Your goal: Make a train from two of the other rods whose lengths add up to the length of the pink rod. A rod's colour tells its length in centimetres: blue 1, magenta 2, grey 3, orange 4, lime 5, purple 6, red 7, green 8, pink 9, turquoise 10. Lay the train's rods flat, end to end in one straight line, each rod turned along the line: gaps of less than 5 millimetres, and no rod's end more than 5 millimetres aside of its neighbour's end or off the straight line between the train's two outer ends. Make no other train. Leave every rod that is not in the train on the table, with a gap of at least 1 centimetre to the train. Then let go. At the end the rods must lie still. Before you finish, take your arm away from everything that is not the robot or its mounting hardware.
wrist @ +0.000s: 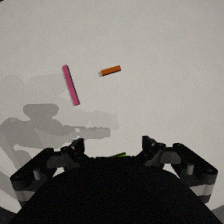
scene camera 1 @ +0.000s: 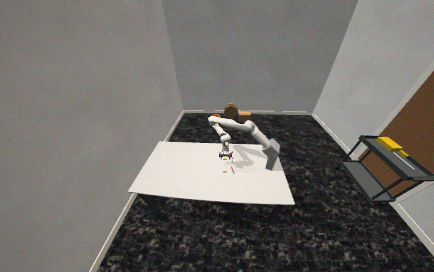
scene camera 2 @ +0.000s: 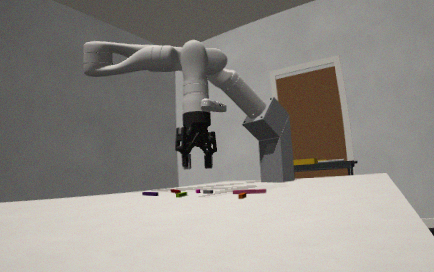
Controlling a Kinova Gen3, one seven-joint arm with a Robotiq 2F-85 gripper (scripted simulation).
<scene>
I see my gripper (scene camera 2: 198, 168).
My gripper is seen too in the wrist view (wrist: 113, 143).
</scene>
